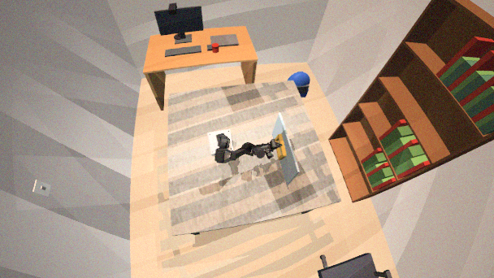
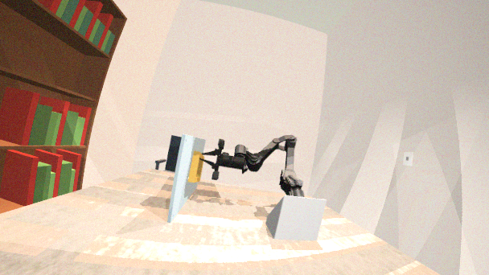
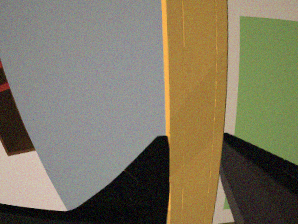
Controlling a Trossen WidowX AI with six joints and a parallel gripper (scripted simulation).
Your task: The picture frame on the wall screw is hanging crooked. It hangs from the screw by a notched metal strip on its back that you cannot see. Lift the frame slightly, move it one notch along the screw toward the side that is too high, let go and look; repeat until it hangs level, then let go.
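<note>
Now: gripper tip 1 cm short of the picture frame, 1 cm to the right of it and 5 cm above it. The rest, counted from my gripper tip: wall panel (2 cm ahead, 1 cm to the right, 7 cm below).
</note>
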